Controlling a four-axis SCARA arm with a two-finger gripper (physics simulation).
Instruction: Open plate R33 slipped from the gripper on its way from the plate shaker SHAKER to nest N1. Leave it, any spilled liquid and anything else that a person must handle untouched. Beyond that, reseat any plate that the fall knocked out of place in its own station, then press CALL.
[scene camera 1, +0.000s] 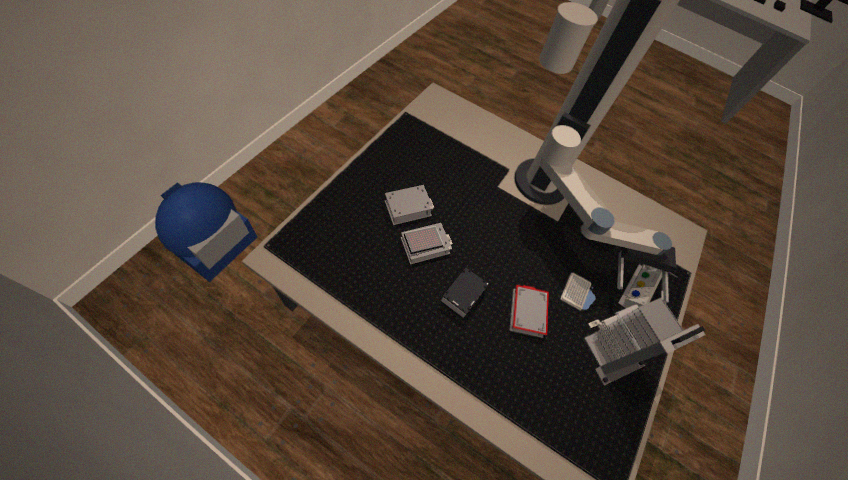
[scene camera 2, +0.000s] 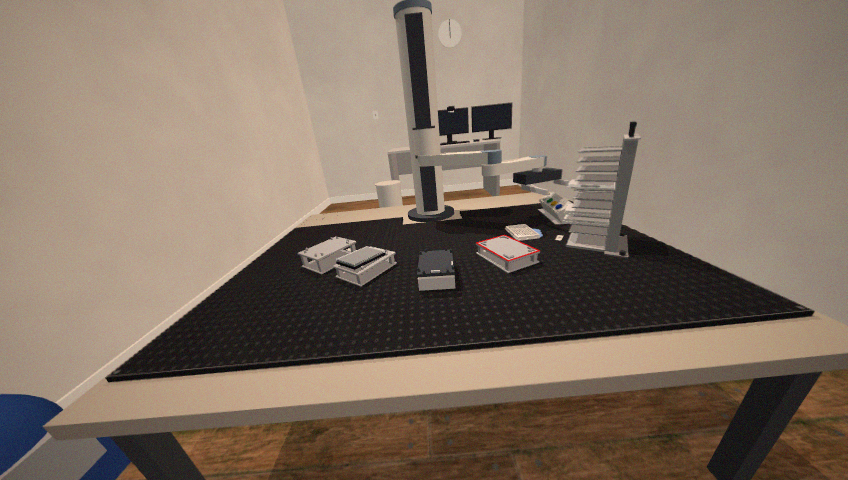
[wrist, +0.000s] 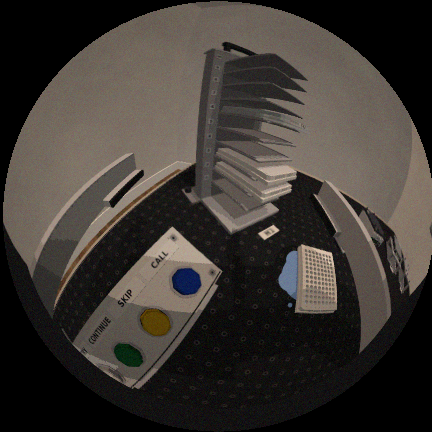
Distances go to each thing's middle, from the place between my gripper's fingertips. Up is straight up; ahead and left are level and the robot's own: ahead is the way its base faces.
Now: the dark box (scene camera 2: 435, 271) 300 mm ahead of my hand, 520 mm to the right of it and 120 mm below it.
